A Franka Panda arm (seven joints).
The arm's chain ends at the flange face. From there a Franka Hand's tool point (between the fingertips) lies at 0.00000 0.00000 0.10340 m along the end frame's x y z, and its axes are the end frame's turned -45 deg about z.
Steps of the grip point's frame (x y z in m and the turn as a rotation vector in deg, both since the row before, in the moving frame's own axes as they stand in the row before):
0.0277 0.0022 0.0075 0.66 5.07 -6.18
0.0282 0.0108 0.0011 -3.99 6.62 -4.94
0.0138 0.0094 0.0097 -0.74 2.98 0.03
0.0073 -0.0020 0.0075 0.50 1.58 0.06
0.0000 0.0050 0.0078 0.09 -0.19 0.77
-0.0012 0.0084 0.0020 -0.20 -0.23 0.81
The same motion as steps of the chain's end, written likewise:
0.0159 -0.0104 0.0079 4.05 3.12 -6.18
0.0142 -0.0084 0.0020 1.86 7.50 -4.94
0.0117 -0.0003 0.0098 1.58 2.63 0.03
0.0024 -0.0039 0.0075 1.47 0.76 0.06
0.0039 0.0034 0.0078 -0.07 -0.20 0.77
0.0051 0.0062 0.0020 -0.30 -0.02 0.81

